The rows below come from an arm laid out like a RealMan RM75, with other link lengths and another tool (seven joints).
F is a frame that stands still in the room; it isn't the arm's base.
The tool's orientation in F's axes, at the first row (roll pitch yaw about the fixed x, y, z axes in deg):
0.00 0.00 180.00
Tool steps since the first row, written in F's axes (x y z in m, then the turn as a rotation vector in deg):
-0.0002 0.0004 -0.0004 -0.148 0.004 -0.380
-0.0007 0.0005 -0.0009 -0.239 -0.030 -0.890
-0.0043 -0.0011 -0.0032 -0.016 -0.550 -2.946
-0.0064 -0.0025 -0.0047 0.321 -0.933 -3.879
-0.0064 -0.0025 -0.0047 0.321 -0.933 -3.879
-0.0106 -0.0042 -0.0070 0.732 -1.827 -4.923
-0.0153 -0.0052 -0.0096 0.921 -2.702 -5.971
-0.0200 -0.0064 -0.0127 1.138 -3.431 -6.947
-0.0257 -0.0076 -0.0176 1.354 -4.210 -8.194
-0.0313 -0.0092 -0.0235 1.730 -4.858 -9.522
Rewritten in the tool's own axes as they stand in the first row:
0.0002 -0.0004 -0.0004 0.148 -0.004 -0.380
0.0007 -0.0005 -0.0009 0.239 0.030 -0.890
0.0043 0.0011 -0.0032 0.016 0.550 -2.946
0.0064 0.0025 -0.0047 -0.321 0.933 -3.879
0.0064 0.0025 -0.0047 -0.321 0.933 -3.879
0.0106 0.0042 -0.0070 -0.732 1.827 -4.923
0.0153 0.0052 -0.0096 -0.921 2.702 -5.971
0.0200 0.0064 -0.0127 -1.138 3.431 -6.947
0.0257 0.0076 -0.0176 -1.354 4.210 -8.194
0.0313 0.0092 -0.0235 -1.730 4.858 -9.522

